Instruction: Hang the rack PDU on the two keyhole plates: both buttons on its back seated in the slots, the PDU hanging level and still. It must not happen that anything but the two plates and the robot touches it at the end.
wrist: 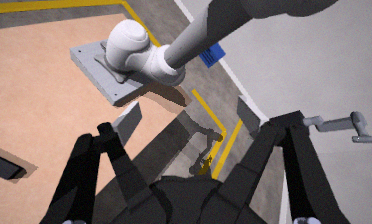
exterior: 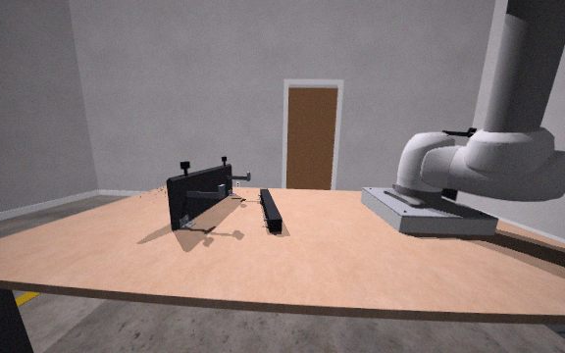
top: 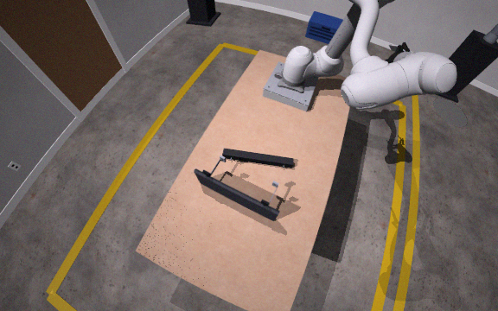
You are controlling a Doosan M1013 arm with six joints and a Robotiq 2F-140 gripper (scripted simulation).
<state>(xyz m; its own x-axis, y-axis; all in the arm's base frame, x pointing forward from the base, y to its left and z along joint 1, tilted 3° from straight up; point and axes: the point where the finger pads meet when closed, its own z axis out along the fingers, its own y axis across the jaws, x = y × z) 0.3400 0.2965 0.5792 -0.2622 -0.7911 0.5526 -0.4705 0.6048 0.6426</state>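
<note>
My gripper is now 61 cm above the rack PDU, 40 cm to the left of it and 30 cm short of it. From my hand the other things lie so: black panel: 55 cm below, 55 cm ahead, 44 cm to the right.
</note>
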